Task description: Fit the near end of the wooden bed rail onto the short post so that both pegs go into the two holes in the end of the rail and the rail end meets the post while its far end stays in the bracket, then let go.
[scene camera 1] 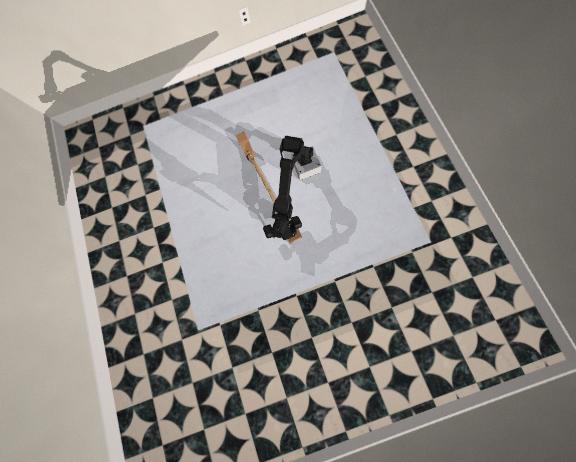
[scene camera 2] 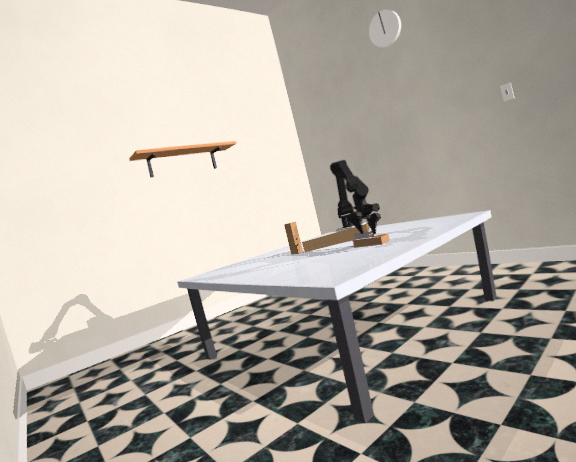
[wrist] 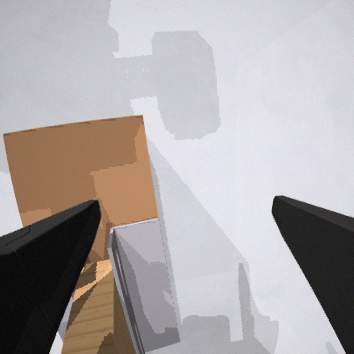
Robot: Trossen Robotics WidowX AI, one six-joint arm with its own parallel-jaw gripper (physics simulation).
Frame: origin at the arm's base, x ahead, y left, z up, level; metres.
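Seen in the pictures: gripper, fingertip midpoint: (scene camera 2: 369, 233) (wrist: 187, 206); arm's base, origin of the base link: (scene camera 1: 304, 159) (scene camera 2: 349, 226).
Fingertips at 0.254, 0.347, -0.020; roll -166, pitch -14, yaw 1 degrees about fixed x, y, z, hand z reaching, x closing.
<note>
Offsets run from my fingertips to a thing's top centre, as dx, dy, dz. "pt": to the spot under its first point. Level surfaces: height alone.
The wooden rail (scene camera 1: 263, 177) (scene camera 2: 331, 239) (wrist: 92, 325) slopes between the short upright post @(pt +0.021, -0.514, +0.120) (scene camera 1: 243, 140) (scene camera 2: 293, 237) and an orange block @(-0.046, -0.035, -0.024) (scene camera 1: 295, 238) (scene camera 2: 371, 242) (wrist: 75, 155) with a grey metal bracket @(pt -0.020, -0.049, -0.022) (wrist: 145, 275). Its low end is by the post's foot; its raised end is between the bracket's walls. Scene camera 2 does not resolve whether the low end touches the post, and the pegs and holes cannot be made out. My gripper (scene camera 1: 283, 232) (scene camera 2: 367, 233) (wrist: 187, 206) is open and empty, low over the bracket end, its left finger partly covering rail and block in the wrist view.
The arm's pale base (scene camera 1: 309, 171) stands on the white table @(dz -0.059) (scene camera 1: 350, 210) (scene camera 2: 280, 272) to the right of the rail in scene camera 1. The black arm reaches over the rail's bracket end. A wall shelf (scene camera 2: 182, 150) hangs beyond the table.
</note>
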